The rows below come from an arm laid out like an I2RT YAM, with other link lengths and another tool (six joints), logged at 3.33 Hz.
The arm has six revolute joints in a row. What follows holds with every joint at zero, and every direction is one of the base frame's.
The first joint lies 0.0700 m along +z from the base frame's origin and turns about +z.
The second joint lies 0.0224 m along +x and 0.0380 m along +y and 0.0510 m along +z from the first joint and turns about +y.
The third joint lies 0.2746 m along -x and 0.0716 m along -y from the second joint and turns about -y.
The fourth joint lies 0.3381 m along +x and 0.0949 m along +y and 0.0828 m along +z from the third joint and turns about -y.
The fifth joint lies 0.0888 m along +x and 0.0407 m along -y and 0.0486 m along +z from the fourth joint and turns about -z.
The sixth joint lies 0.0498 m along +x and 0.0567 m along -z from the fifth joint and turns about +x.
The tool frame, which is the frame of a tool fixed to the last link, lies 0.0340 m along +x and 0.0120 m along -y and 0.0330 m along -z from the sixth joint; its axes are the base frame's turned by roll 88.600, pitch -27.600 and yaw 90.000 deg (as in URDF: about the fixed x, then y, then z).
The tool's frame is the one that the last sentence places.
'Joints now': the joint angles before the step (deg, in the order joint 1, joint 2, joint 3, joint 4, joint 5, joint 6). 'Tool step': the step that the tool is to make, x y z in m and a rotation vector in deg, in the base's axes. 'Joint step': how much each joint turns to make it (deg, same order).
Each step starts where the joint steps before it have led.
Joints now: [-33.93 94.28 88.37 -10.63 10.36 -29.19]
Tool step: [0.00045 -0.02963 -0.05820 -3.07 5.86 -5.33]
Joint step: [-1.61 4.47 -4.45 6.88 5.32 -4.58]
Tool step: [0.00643 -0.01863 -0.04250 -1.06 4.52 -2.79]
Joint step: [-0.65 5.23 -0.45 3.44 3.19 -2.70]
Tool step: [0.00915 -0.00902 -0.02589 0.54 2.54 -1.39]
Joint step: [0.03 4.28 1.65 0.43 1.72 -0.48]
